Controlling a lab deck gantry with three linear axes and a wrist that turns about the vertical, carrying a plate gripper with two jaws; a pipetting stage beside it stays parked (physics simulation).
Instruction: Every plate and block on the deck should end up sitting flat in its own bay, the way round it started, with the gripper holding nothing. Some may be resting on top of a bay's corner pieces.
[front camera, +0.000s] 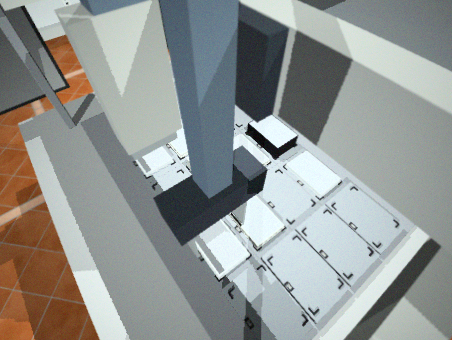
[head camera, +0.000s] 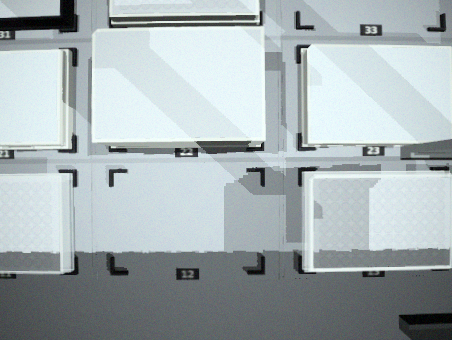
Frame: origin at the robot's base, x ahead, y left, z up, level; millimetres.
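Seen in the pictures: gripper, fingertip midpoint: (front camera: 216, 233) (head camera: 427, 237).
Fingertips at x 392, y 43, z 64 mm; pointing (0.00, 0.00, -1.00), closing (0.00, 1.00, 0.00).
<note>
A point is followed by its place in that frame.
The gripper's dark body (front camera: 220, 222) hangs over the near-left bays; its jaws are hidden there. In the head view two jaw parts show at the right edge, wide apart with no plate held between them, so the gripper (head camera: 434, 237) @[x 392, y 43, z 65 mm] looks open, around or above bay 13. A clear-lidded plate (front camera: 227, 250) @[x 420, y 50, z 14 mm] (head camera: 400, 215) @[x 407, y 49, z 14 mm] lies in bay 13. A white plate (front camera: 260, 222) @[x 415, y 152, z 14 mm] (head camera: 375, 95) @[x 386, y 149, z 14 mm] lies in bay 23. A tall white block (head camera: 177, 85) @[x 228, y 149, z 42 mm] stands at bay 22, its top overlapping the corners; I cannot tell if it is seated. A tall black-sided block (front camera: 274, 132) @[x 241, y 359, z 42 mm] stands behind.
Other plates (front camera: 156, 160) @[x 102, y 46, z 14 mm] (front camera: 312, 172) @[x 393, y 359, z 14 mm] (head camera: 30, 97) @[x 99, y 149, z 14 mm] (head camera: 30, 215) @[x 99, y 51, z 14 mm] lie in nearby bays, and another plate (head camera: 185, 7) @[x 230, y 223, z 14 mm] lies behind bay 22. Bay 12 (head camera: 165, 215) @[x 209, y 48, z 0 mm] holds no plate. The parked pipetting stage (front camera: 125, 75) stands at the back left, with a wall (front camera: 395, 150) on the right.
</note>
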